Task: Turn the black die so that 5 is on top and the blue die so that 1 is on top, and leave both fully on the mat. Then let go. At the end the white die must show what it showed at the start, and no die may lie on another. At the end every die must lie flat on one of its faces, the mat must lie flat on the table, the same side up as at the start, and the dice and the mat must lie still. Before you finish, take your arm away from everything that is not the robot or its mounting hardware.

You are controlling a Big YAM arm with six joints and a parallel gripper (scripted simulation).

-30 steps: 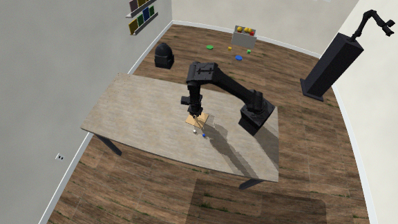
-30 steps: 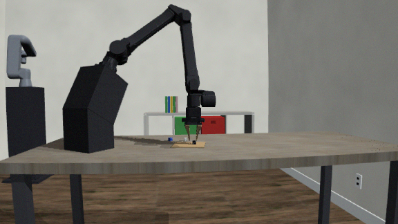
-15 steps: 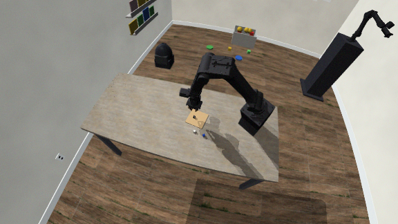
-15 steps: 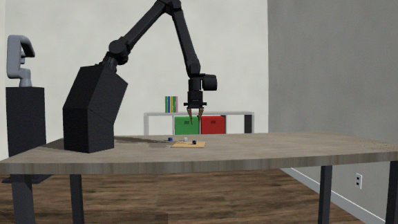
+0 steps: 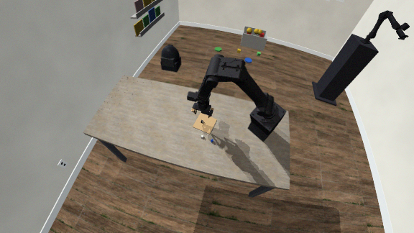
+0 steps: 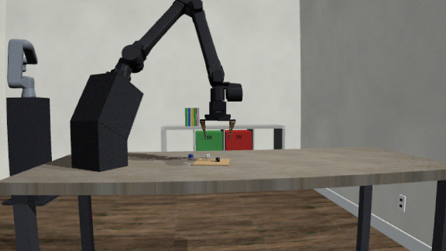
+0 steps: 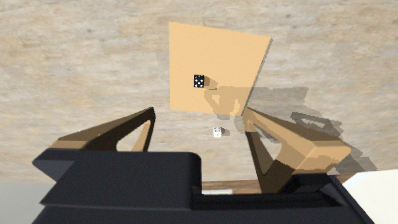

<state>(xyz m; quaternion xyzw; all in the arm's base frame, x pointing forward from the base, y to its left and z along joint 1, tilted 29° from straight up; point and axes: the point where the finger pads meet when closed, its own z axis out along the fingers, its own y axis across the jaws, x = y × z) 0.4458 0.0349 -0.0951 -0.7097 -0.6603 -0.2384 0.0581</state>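
Right now my hand is 130 mm to the right of the blue die, 110 mm past it and 90 mm above it. Round my hand: black die: 90 mm below; white die: 120 mm to the left, 90 mm below, 40 mm behind; tan mat: 100 mm below, 20 mm behind.
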